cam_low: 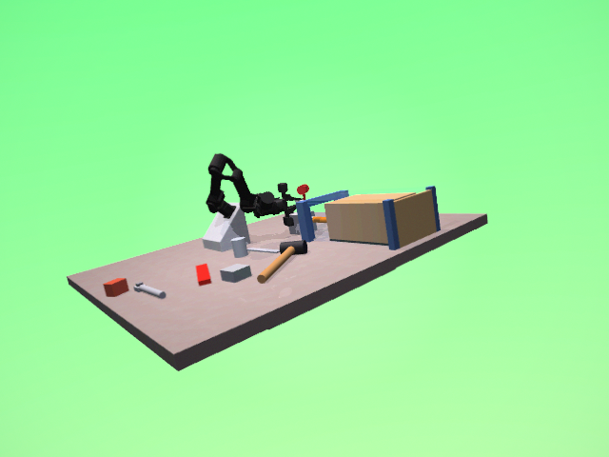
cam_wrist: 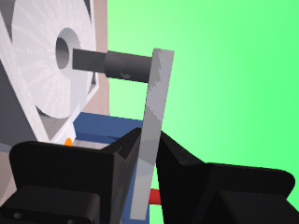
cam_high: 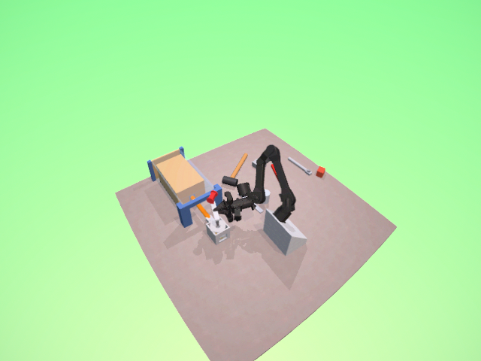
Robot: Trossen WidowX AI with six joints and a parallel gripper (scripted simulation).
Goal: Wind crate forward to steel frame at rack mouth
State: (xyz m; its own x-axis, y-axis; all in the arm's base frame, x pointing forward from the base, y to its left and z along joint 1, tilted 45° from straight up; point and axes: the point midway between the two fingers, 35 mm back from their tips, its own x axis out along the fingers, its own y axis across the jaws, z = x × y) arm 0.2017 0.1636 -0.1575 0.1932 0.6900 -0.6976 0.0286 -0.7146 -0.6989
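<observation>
Right now the red grip is 50 mm ahead of my gripper tip, 20 mm to the right of it and 40 mm above it. Also, from my gripper tip: flat steel bar: 60 mm ahead, 270 mm to the right, 140 mm below; then white winch: 70 mm behind, 10 mm to the right, 110 mm below; then winch handle: 10 mm ahead, 10 mm to the right, 10 mm above.
</observation>
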